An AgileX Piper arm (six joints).
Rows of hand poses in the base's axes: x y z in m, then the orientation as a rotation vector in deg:
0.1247, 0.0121, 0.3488, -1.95, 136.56, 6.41
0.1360, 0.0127, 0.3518, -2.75, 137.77, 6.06
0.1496, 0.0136, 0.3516, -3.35, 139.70, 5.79
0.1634, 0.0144, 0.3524, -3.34, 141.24, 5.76
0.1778, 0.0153, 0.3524, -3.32, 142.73, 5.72
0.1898, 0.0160, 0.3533, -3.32, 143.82, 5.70
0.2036, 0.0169, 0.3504, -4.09, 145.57, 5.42
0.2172, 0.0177, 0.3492, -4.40, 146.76, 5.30
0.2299, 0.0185, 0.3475, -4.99, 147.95, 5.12
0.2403, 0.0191, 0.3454, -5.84, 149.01, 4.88
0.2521, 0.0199, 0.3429, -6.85, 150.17, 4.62
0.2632, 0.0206, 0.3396, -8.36, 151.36, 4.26
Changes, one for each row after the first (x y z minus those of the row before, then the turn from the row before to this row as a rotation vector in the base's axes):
0.0113, 0.0006, 0.0030, -0.53, 1.18, 0.50
0.0136, 0.0009, -0.0002, -0.45, 1.91, 0.39
0.0138, 0.0008, 0.0008, -0.09, 1.54, 0.01
0.0144, 0.0009, 0.0000, -0.09, 1.49, 0.00
0.0120, 0.0007, 0.0009, -0.06, 1.09, 0.01
0.0138, 0.0009, -0.0029, -0.46, 1.73, 0.51
0.0136, 0.0008, -0.0012, -0.21, 1.18, 0.21
0.0127, 0.0008, -0.0017, -0.31, 1.18, 0.39
0.0104, 0.0006, -0.0021, -0.40, 1.05, 0.56
0.0118, 0.0008, -0.0025, -0.45, 1.15, 0.66
0.0111, 0.0007, -0.0033, -0.61, 1.20, 0.99

